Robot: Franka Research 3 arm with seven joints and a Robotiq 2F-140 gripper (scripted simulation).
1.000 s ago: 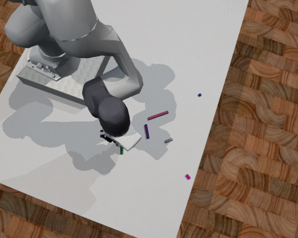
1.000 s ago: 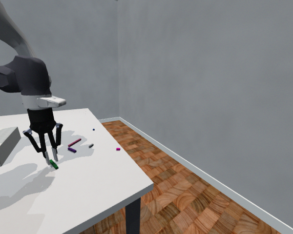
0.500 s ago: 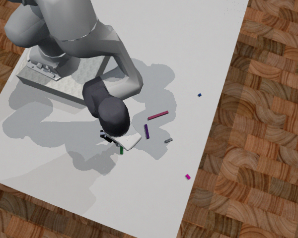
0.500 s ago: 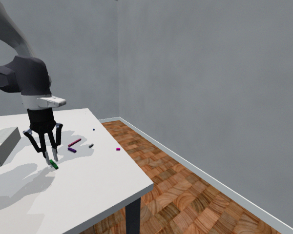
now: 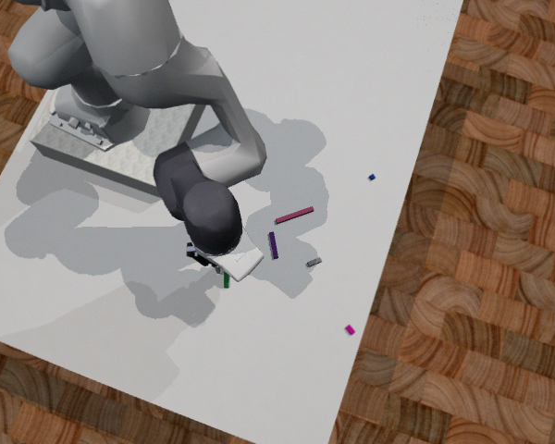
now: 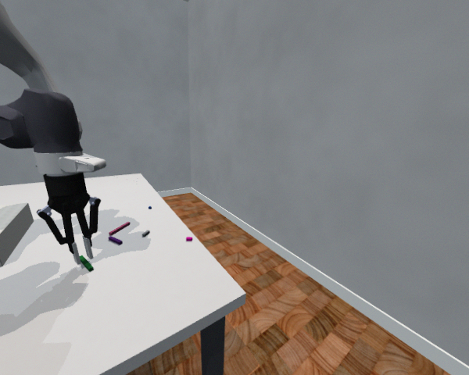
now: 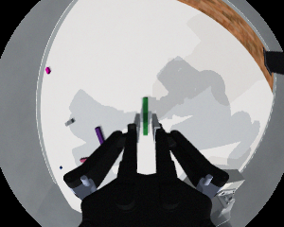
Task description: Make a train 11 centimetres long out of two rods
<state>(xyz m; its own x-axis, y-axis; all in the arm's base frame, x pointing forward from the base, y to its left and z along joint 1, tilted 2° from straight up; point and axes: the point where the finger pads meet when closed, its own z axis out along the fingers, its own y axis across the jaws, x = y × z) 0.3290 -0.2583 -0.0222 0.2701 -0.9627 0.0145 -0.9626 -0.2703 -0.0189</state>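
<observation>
Right now my hand is 50 mm above the green rod. The rest, counted from my hand: grey rod (180 mm ahead, 70 mm to the left, 50 mm below); pink rod (110 mm ahead, 160 mm to the left, 50 mm below); purple rod (90 mm ahead, 80 mm to the left, 50 mm below).
</observation>
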